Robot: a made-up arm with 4 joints.
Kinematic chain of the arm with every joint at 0, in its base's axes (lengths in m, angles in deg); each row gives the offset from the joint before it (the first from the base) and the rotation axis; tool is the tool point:
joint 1: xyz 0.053 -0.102 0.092 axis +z
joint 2: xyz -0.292 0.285 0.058 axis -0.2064 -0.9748 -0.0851
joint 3: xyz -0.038 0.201 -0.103 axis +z
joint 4: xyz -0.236 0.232 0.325 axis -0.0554 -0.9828 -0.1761
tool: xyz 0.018 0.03 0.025
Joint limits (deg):
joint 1: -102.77..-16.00
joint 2: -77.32..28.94
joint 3: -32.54..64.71
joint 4: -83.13..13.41
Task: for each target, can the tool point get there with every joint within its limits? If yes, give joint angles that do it. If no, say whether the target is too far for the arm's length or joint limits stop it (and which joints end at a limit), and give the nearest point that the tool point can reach.
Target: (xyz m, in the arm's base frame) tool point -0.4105 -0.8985 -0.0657
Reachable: no: joint limits stop it (at a limit: joint 1, joint 2, joint 3, joint 4) | nearest point 0.3453 -0.0289 0.5826 | short by 1.322 m
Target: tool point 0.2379 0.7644 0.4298
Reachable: yes | joints -51.20 -9.39 12.74 -67.87
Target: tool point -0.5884 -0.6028 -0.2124
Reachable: no: joint limits stop it (at a limit: joint 1, joint 2, joint 3, joint 4) | nearest point -0.5102 0.5136 0.1512 | short by 1.177 m
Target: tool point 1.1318 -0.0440 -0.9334
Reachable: no: too far | nearest point 0.9441 0.2875 0.1795 | short by 1.176 m
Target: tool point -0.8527 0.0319 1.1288
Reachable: no: too far | nearest point -0.3233 0.3659 0.5606 | short by 0.845 m
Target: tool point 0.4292 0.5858 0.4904
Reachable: yes | joints -44.03 -49.04 -22.60 -52.95
